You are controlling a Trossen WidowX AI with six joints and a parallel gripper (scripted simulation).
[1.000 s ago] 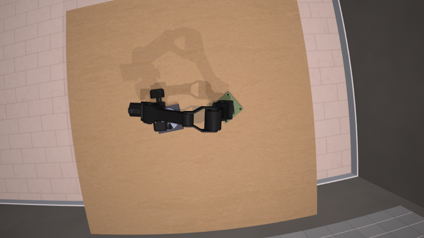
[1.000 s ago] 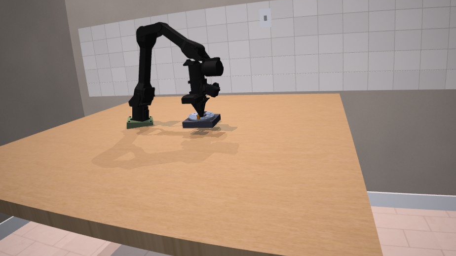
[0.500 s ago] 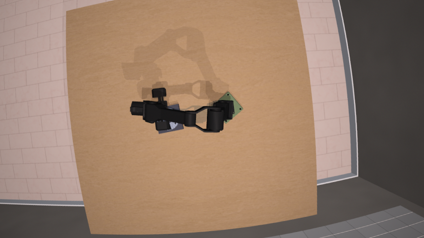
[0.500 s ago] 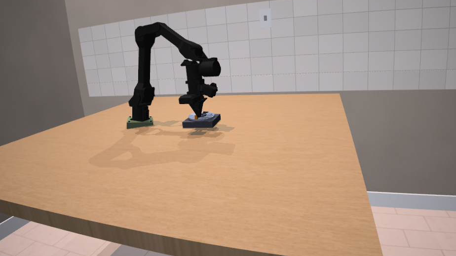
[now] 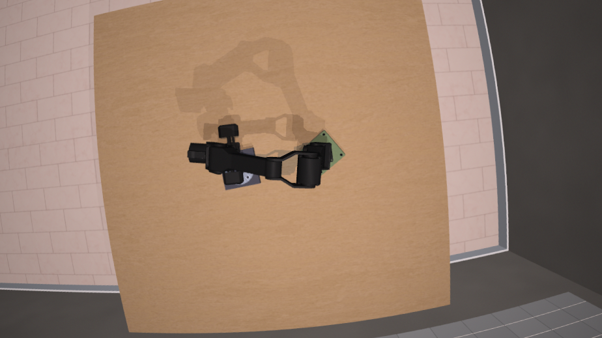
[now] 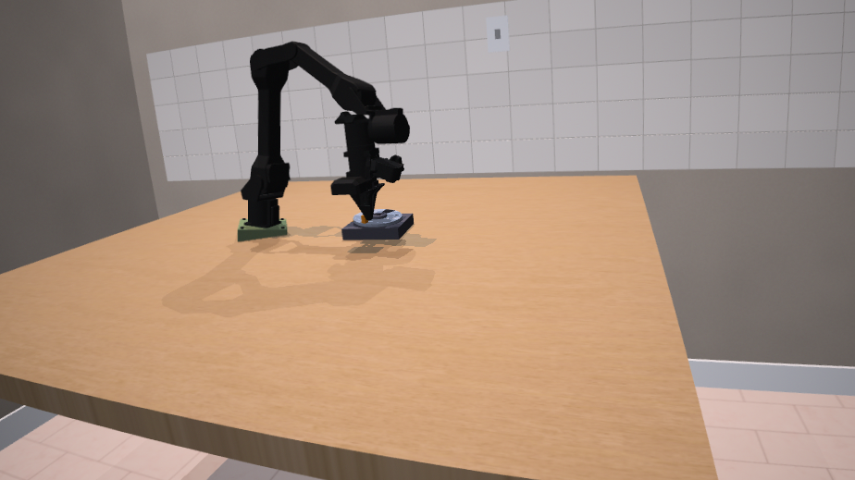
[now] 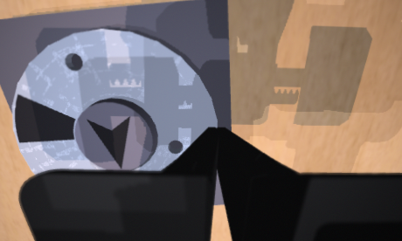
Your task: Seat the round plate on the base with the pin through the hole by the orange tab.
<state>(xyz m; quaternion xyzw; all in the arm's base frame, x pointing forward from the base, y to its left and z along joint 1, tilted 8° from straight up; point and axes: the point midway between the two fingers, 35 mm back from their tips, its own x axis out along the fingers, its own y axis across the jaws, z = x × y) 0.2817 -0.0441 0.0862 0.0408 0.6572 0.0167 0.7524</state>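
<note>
My gripper is now 5 cm to the right of the round plate and 4 cm above it. The rest, counted from my hand: dark square base: 6 cm below, 5 cm to the left; then raised centre hub: 5 cm to the left, 4 cm below.
</note>
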